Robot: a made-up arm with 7 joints. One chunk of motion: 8 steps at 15 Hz.
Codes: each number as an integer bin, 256 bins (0 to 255) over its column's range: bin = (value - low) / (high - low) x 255, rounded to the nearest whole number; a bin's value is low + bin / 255 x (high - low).
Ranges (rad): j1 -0.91..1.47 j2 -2.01..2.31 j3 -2.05..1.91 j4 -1.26..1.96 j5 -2.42..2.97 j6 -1.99..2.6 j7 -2..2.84
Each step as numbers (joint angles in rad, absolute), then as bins.
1 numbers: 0.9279 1.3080 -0.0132 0.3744 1.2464 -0.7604 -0.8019
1 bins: 197 196 131 129 173 68 63
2 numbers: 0.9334 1.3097 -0.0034 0.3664 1.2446 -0.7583 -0.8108
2 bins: 198 196 132 129 173 68 63
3 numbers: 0.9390 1.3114 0.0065 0.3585 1.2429 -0.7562 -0.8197
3 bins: 198 196 132 128 173 69 62
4 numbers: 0.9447 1.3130 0.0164 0.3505 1.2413 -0.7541 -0.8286
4 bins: 199 196 133 128 173 69 62
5 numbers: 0.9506 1.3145 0.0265 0.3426 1.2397 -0.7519 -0.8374
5 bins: 199 196 134 127 173 69 61
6 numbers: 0.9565 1.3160 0.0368 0.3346 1.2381 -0.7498 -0.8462
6 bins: 200 196 134 126 173 69 61
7 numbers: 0.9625 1.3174 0.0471 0.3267 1.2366 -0.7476 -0.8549
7 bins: 201 196 135 126 173 69 60
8 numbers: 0.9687 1.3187 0.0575 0.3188 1.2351 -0.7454 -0.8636
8 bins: 201 196 136 125 173 69 60
